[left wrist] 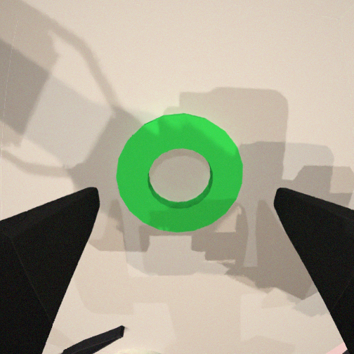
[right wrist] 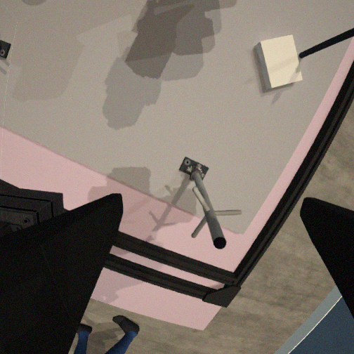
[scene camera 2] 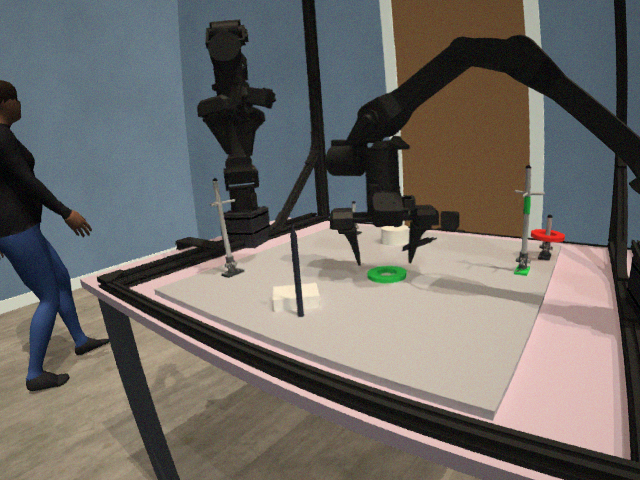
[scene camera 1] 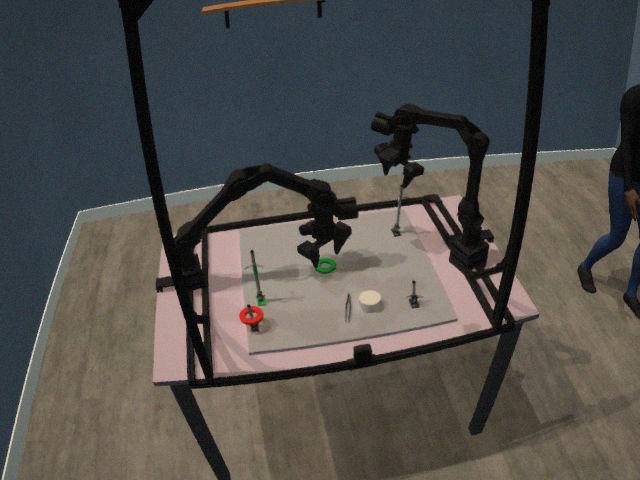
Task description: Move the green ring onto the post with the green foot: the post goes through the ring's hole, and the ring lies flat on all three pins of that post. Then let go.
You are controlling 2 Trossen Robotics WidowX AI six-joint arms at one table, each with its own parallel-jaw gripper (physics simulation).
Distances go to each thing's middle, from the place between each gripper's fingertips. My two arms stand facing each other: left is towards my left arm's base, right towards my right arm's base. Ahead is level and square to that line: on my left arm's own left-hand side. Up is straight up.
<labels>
Right now the green ring (left wrist: 170, 131) is 2 cm below my left hand. From my left hand the other things lie so: white block (scene camera 2: 284, 297): 18 cm ahead, 5 cm to the right, 1 cm below.
Right now my right hand is 22 cm above the white block, 20 cm to the right of it and 6 cm short of it. From my right hand the other things lie so: green ring 25 cm to the left, 23 cm below, 12 cm behind.
</labels>
